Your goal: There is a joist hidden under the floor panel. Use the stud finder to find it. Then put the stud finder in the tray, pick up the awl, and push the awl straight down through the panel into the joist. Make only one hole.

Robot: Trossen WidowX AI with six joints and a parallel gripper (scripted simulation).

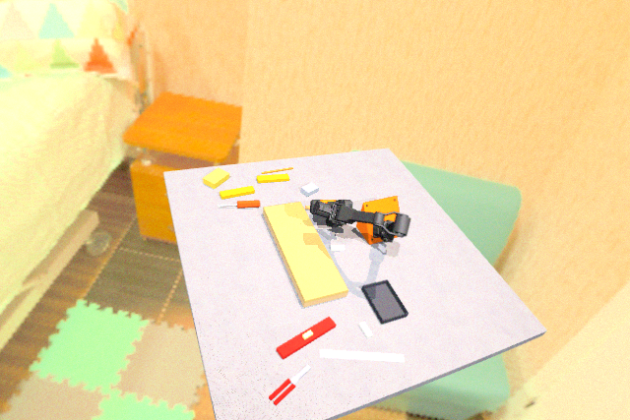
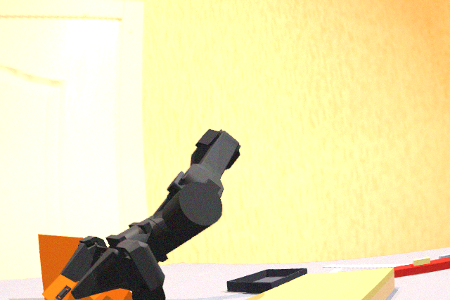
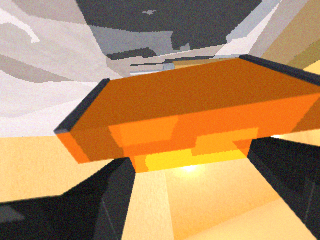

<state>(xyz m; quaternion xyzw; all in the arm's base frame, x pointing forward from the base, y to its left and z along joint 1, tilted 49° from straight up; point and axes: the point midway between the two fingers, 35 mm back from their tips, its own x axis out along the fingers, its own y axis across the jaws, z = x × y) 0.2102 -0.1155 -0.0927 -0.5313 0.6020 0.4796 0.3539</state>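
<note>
Right now my gripper tip is 80 mm above the awl and 30 mm to the left of it. From my gripper tip the other things lie so: orange stud finder 10 mm below, 10 mm ahead; then red level 590 mm to the left, 270 mm ahead, 70 mm below; then dark tray 510 mm to the left, 80 mm behind, 70 mm below.
</note>
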